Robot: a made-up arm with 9 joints. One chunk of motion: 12 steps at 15 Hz.
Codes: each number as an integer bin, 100 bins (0 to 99) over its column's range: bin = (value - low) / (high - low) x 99, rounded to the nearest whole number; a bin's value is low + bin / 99 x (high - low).
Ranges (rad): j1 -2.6..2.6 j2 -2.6..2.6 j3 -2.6..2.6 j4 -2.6..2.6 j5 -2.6..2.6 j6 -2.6..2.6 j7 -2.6..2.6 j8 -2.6..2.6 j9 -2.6..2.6
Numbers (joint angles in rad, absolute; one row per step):
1: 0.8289 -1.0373 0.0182 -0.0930 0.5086 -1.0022 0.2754 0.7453 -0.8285
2: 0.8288 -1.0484 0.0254 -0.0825 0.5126 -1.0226 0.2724 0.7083 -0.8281
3: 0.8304 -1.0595 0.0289 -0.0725 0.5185 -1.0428 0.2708 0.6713 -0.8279
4: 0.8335 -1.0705 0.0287 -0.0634 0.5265 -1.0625 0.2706 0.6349 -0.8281
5: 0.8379 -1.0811 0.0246 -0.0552 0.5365 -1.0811 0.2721 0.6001 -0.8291
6: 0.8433 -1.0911 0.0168 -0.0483 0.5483 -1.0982 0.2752 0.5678 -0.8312
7: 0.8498 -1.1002 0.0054 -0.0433 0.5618 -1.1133 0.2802 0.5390 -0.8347
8: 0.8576 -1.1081 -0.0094 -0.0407 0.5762 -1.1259 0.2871 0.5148 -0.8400
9: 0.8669 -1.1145 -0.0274 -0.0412 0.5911 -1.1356 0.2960 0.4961 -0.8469
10: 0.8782 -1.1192 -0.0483 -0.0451 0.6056 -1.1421 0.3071 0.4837 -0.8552
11: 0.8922 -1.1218 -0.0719 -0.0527 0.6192 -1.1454 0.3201 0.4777 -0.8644
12: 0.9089 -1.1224 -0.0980 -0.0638 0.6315 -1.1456 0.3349 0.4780 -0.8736
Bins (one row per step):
1: 65 30 50 48 59 30 55 64 34
2: 65 30 50 48 59 30 55 63 34
3: 65 29 50 48 59 30 55 62 34
4: 65 29 50 48 60 29 55 62 34
5: 65 29 50 48 60 29 55 61 34
6: 66 29 50 49 60 29 55 60 34
7: 66 29 50 49 60 28 55 60 34
8: 66 28 49 49 60 28 55 59 34
9: 66 28 49 49 61 28 55 59 33
10: 66 28 49 49 61 28 55 59 33
11: 66 28 48 48 61 28 56 59 33
12: 67 28 48 48 62 28 56 59 33

